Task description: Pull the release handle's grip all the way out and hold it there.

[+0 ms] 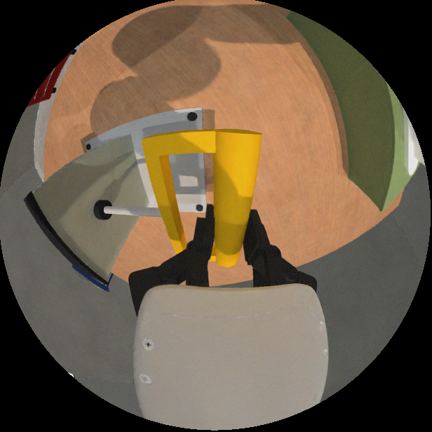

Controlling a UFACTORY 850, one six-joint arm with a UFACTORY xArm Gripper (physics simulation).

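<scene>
The release handle's yellow grip [234, 185] is a thick bar with a rectangular yellow frame on its left side. My gripper [228, 218] is shut on the bar near its lower end, one black finger on each side. A pale rod [132, 211] runs left from behind the yellow frame to a black collar [103, 210] on a grey-green panel [75, 195]. The yellow frame stands apart from this panel, with a stretch of rod showing between them. The rod's right end is hidden behind the frame.
A light grey base plate [167, 119] with dark bolts lies on the wooden table top [270, 75], behind the yellow frame. A large green block [365, 100] stands at the right. A red slatted object [50, 82] with a white edge shows at the upper left.
</scene>
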